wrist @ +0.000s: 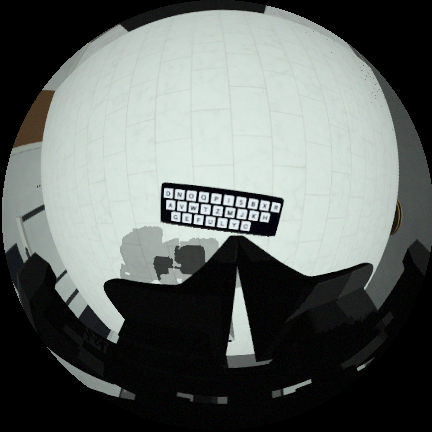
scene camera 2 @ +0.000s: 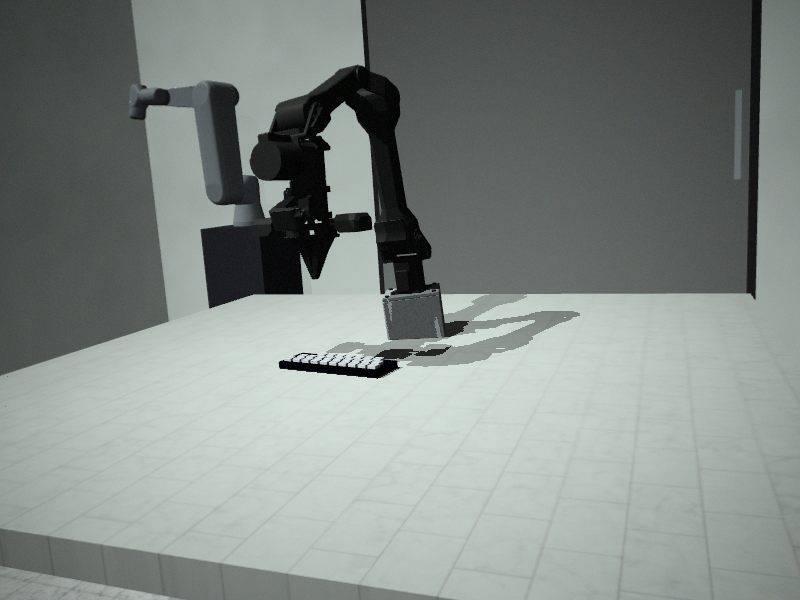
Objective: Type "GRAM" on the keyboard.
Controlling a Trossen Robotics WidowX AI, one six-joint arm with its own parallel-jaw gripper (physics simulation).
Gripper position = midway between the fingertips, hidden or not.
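Note:
My gripper [scene camera 2: 315, 279], [wrist: 235, 241] in sight.

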